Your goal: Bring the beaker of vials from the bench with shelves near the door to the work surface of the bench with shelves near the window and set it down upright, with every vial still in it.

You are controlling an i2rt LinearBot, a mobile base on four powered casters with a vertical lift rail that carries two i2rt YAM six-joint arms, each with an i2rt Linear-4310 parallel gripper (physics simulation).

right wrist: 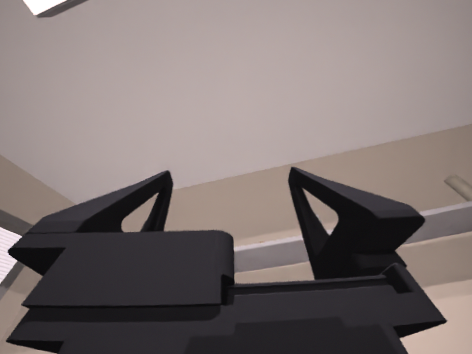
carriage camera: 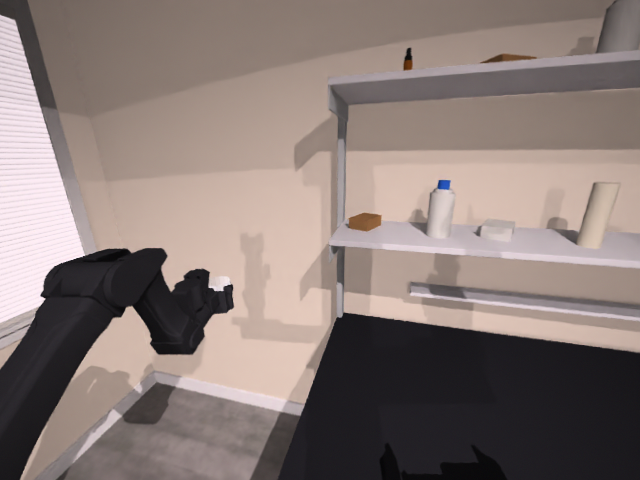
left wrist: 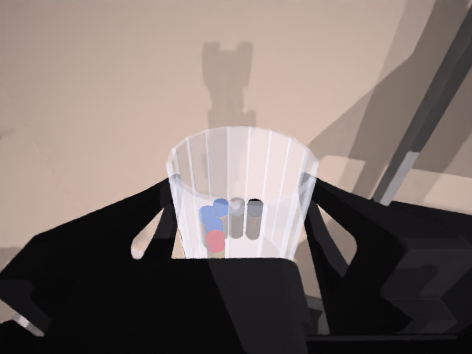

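Observation:
The clear beaker (left wrist: 240, 165) is upright between the fingers of my left gripper (left wrist: 240, 182), which is shut on it. Inside stand several vials with blue, red, grey and dark caps. In the carriage camera a small white part of the beaker (carriage camera: 222, 283) shows at the gripper, in the air left of the bench. The bench near the window has a black work surface (carriage camera: 439, 372) at the lower right. My right gripper (right wrist: 230, 175) is open and empty, pointing up toward the ceiling. The bench near the door does not show.
Above the bench, a lower shelf (carriage camera: 403, 241) holds a brown box (carriage camera: 364, 221), a blue-capped bottle (carriage camera: 440, 212), a white box (carriage camera: 497, 229) and a beige cylinder (carriage camera: 598, 214). An upper shelf (carriage camera: 465, 80) and a rail (carriage camera: 516, 302) are there too. A window (carriage camera: 36, 170) is at the left.

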